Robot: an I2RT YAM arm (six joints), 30 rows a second.
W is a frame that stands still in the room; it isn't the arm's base.
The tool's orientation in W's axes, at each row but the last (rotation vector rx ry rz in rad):
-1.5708 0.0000 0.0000
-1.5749 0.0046 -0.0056
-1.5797 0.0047 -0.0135
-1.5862 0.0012 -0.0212
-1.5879 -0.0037 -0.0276
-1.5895 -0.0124 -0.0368
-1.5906 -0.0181 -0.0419
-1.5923 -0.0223 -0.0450
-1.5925 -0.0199 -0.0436
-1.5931 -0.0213 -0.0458
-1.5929 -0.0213 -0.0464
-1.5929 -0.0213 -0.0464
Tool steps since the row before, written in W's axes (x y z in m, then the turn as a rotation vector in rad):
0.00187 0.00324 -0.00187 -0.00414 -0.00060 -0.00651
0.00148 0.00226 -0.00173 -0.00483 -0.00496 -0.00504
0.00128 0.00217 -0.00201 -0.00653 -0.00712 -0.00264
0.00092 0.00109 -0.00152 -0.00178 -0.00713 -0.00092
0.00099 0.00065 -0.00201 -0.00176 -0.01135 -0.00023
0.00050 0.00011 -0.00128 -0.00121 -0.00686 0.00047
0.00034 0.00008 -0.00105 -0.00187 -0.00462 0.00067
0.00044 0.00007 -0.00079 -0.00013 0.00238 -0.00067
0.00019 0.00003 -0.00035 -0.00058 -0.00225 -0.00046
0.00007 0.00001 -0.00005 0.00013 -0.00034 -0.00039
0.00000 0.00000 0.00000 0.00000 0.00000 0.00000
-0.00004 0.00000 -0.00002 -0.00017 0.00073 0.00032
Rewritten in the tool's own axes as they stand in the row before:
0.00187 0.00187 0.00324 -0.00414 0.00651 -0.00060
0.00146 0.00172 0.00228 -0.00480 0.00506 -0.00497
0.00124 0.00200 0.00220 -0.00646 0.00267 -0.00717
0.00088 0.00151 0.00113 -0.00169 0.00101 -0.00714
0.00094 0.00202 0.00070 -0.00159 0.00039 -0.01137
0.00046 0.00129 0.00014 -0.00109 -0.00038 -0.00689
0.00030 0.00106 0.00011 -0.00177 -0.00065 -0.00466
0.00040 0.00081 0.00009 -0.00019 0.00061 0.00239
0.00018 0.00036 0.00004 -0.00057 0.00049 -0.00225
0.00007 0.00005 0.00001 0.00012 0.00040 -0.00033
0.00000 0.00000 0.00000 0.00000 0.00000 0.00000
-0.00004 0.00002 0.00000 -0.00017 -0.00034 0.00072

